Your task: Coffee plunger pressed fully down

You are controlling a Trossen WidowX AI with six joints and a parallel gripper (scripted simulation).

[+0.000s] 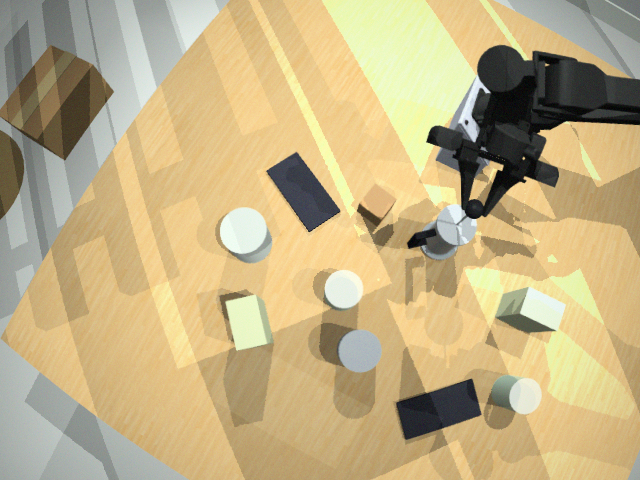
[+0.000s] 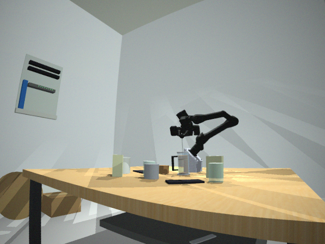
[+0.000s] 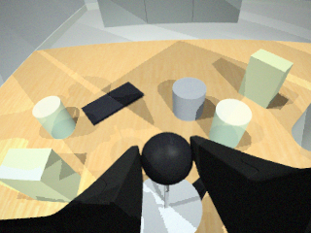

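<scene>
Now: the glass coffee press 1 cm to the right of my gripper tip and 12 cm below it. The rest, counted from my gripper tip: brown box: 3 cm behind, 13 cm to the right, 20 cm below.
</scene>
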